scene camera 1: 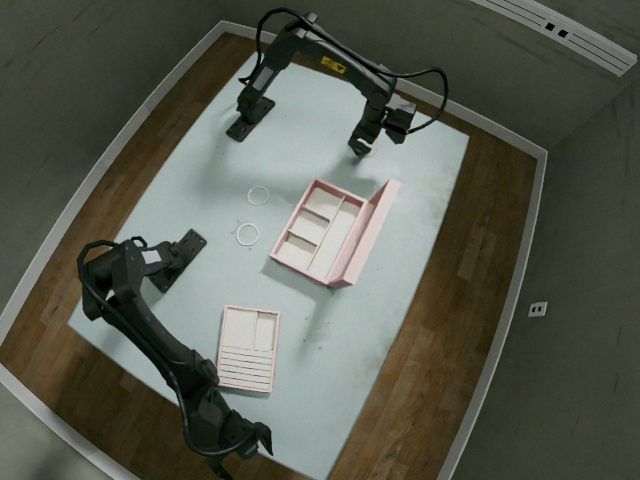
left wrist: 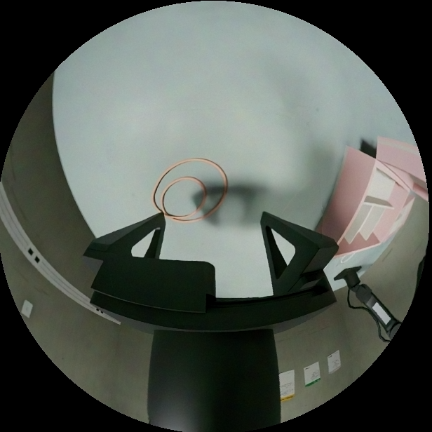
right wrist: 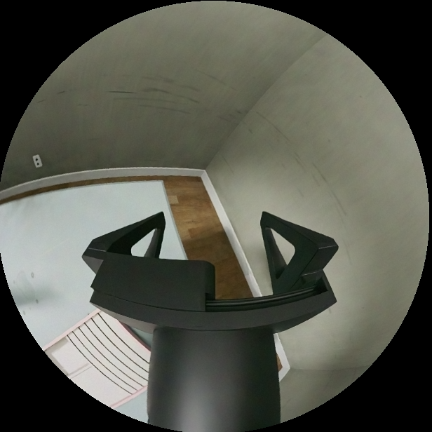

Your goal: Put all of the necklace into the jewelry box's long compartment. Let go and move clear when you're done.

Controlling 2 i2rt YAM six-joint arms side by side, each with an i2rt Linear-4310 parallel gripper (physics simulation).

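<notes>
The necklace, a thin copper-pink double loop, lies flat on the table. My left gripper is open and empty, low over the table by the necklace. In the left wrist view, the loops' near edge is by the left-hand fingertip; in the scene view the gripper hides part of them. The pink jewelry box stands open, its long compartment empty beside the lid. My right gripper is open and empty, at the table's bottom edge in the scene view.
The raised lid stands along the box's right side. Two white rings, an upper one and a lower one, lie left of the box. A pink-rimmed tray with slots lies below them.
</notes>
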